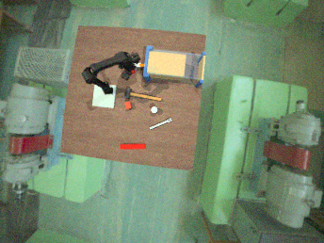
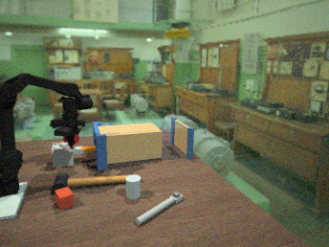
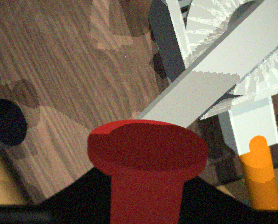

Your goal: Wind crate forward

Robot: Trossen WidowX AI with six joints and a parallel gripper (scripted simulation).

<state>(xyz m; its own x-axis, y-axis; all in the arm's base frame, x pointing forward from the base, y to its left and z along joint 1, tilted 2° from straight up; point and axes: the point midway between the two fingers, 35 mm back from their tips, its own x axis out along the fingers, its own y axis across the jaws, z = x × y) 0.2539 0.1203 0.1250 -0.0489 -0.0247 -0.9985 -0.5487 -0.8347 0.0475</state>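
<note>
The red knob lies 2 cm above my gripper tip. Round my gripper tip: winch handle (4 cm to the left, 1 cm below, 1 cm behind); then winch (9 cm to the left, 8 cm below, 4 cm behind); then blue steel frame (13 cm ahead, 7 cm to the left, 1 cm below).
</note>
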